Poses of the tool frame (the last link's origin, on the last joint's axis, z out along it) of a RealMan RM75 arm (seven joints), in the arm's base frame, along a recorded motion.
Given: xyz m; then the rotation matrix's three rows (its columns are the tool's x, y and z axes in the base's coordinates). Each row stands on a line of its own.
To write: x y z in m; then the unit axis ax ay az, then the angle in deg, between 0 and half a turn. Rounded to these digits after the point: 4 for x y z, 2 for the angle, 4 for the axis. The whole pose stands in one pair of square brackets.
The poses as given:
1:
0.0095 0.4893 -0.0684
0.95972 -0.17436 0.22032
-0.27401 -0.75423 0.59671
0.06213 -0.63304 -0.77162
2:
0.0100 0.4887 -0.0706
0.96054 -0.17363 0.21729
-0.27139 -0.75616 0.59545
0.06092 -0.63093 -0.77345
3:
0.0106 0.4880 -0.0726
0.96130 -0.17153 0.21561
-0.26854 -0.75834 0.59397
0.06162 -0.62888 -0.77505
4:
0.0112 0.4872 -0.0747
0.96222 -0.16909 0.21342
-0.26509 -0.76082 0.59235
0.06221 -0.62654 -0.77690
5:
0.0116 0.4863 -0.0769
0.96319 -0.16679 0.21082
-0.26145 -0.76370 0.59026
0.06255 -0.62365 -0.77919
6:
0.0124 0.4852 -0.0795
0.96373 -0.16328 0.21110
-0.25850 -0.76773 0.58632
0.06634 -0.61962 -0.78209
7:
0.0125 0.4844 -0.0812
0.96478 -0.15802 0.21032
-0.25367 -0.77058 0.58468
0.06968 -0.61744 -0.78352
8:
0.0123 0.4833 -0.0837
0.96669 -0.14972 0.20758
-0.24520 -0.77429 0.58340
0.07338 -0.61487 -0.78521
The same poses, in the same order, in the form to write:
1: [0.0095 0.4893 -0.0684 -0.9886 0.1272 -0.0801 141.54]
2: [0.0100 0.4887 -0.0706 -0.9889 0.1261 -0.0788 141.68]
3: [0.0106 0.4880 -0.0726 -0.9891 0.1246 -0.0785 141.82]
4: [0.0112 0.4872 -0.0747 -0.9894 0.1227 -0.0779 141.98]
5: [0.0116 0.4863 -0.0769 -0.9897 0.1209 -0.0772 142.17]
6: [0.0124 0.4852 -0.0795 -0.9898 0.1188 -0.0782 142.47]
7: [0.0125 0.4844 -0.0812 -0.9901 0.1158 -0.0788 142.62]
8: [0.0123 0.4833 -0.0837 -0.9907 0.1110 -0.0789 142.79]
